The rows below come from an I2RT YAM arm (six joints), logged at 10 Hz.
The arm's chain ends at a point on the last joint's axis. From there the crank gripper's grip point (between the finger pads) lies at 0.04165 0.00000 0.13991 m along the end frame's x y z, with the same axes.
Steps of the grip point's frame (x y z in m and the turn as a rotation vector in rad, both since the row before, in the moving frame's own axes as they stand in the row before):
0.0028 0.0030 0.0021 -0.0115 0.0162 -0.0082
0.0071 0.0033 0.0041 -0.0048 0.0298 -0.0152
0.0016 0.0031 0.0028 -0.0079 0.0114 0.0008
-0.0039 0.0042 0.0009 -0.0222 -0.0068 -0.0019
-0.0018 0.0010 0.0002 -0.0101 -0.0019 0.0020
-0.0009 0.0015 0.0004 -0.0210 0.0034 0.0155
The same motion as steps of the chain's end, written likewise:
0.0005 0.0017 0.0028 -0.0115 0.0162 -0.0082
0.0029 0.0033 0.0054 -0.0048 0.0298 -0.0152
0.0000 0.0020 0.0033 -0.0079 0.0114 0.0008
-0.0030 0.0012 0.0007 -0.0222 -0.0068 -0.0019
-0.0015 -0.0005 0.0001 -0.0101 -0.0019 0.0020
-0.0013 -0.0021 0.0006 -0.0210 0.0034 0.0155

